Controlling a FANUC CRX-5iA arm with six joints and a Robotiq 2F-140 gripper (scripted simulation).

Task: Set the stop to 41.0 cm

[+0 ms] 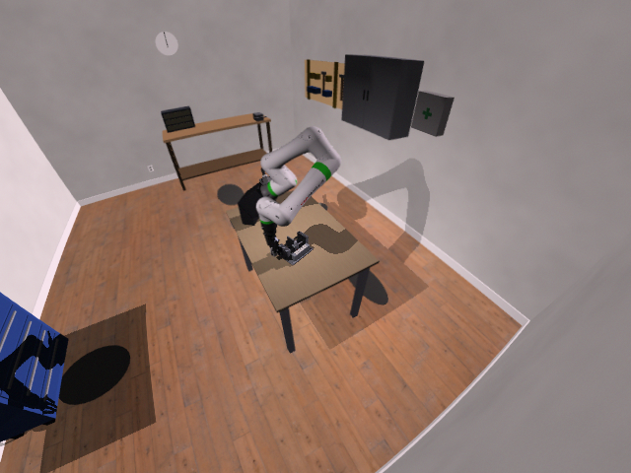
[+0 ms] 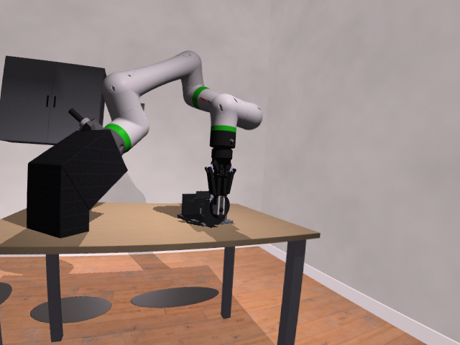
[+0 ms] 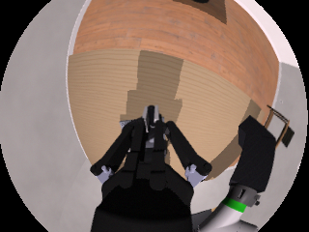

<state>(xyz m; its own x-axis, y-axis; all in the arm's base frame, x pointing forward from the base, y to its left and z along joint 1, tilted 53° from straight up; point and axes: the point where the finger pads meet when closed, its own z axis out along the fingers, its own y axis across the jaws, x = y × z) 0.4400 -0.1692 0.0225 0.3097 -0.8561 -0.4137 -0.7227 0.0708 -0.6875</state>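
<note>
The grey stop lies 14 cm to the left of my hand and 1 cm behind it. Round my hand: black handwheel 2 cm to the left, 2 cm below.
</note>
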